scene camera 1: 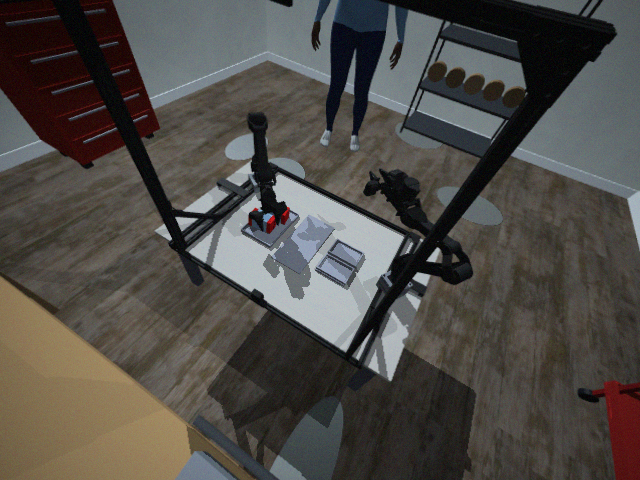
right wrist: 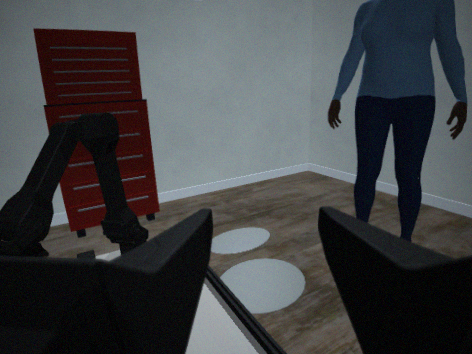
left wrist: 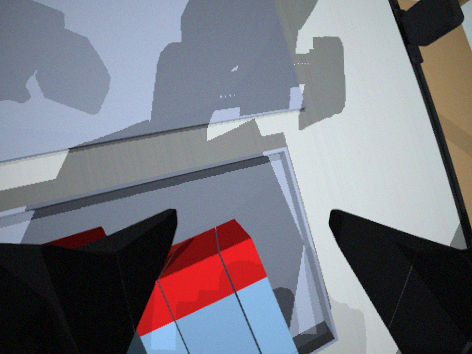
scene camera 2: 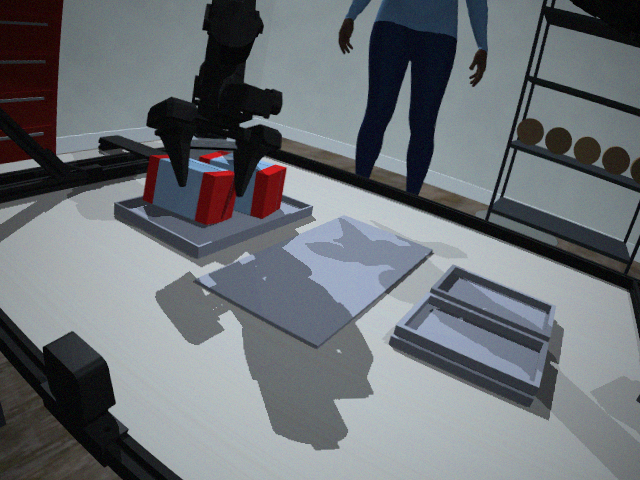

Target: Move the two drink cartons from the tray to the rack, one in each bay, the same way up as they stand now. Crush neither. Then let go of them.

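Seen in the pictures: left gripper, fingertip midpoint: [scene camera 1: 270, 228] [left wrist: 253, 216] [scene camera 2: 212, 191]; right gripper, fingertip midpoint: [scene camera 1: 374, 170] [right wrist: 265, 218]; left arm's base, link origin: [scene camera 2: 208, 134].
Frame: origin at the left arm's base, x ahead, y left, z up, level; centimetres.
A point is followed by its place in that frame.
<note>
Two pale-blue cartons with red ends stand side by side on the grey tray [scene camera 1: 255, 238] {x 36.2, y -15.4, z -4.7 cm} [scene camera 2: 160, 231] {x 37.5, y -14.5, z -4.6 cm} [left wrist: 225, 195] {x 37.8, y -7.0, z -5.0 cm}: the nearer carton [scene camera 1: 270, 223] {x 35.1, y -7.2, z 1.9 cm} [scene camera 2: 168, 191] {x 30.3, y -12.6, z -1.7 cm} [left wrist: 215, 310] {x 32.0, y -6.8, z 1.9 cm} and the farther carton [scene camera 1: 285, 215] {x 32.1, y 1.9, z 1.1 cm} [scene camera 2: 269, 192] {x 32.1, y 2.0, z -1.0 cm} [left wrist: 75, 239] {x 32.7, y 1.0, z -1.0 cm}, partly hidden by a finger. My left gripper [scene camera 1: 271, 223] {x 36.7, y -7.9, z 0.5 cm} [scene camera 2: 210, 190] {x 36.7, y -7.9, z 0.5 cm} [left wrist: 253, 216] {x 36.7, y -7.9, z 0.5 cm} is open and empty, pointing down at the nearer carton, one finger toward each side of it; fingertip depth is unclear. My right gripper [scene camera 1: 376, 174] {x 51.3, y 31.9, z 36.1 cm} [right wrist: 265, 218] {x 51.3, y 31.9, z 36.1 cm} is part-open and empty, raised away from tray and rack. The two-bay rack [scene camera 1: 330, 277] {x 69.9, y 8.3, z -4.7 cm} [scene camera 2: 465, 360] {x 69.4, y 8.5, z -4.0 cm} has both bays empty.
A flat grey panel [scene camera 1: 305, 248] [scene camera 2: 336, 281] lies between tray and rack. Black rails edge the table, and a frame with slanting posts surrounds it. A small black block [scene camera 2: 77, 374] {x 68.5, y -24.9, z -0.3 cm} sits on the near rail. A person [scene camera 1: 356, 67] stands beyond the table.
</note>
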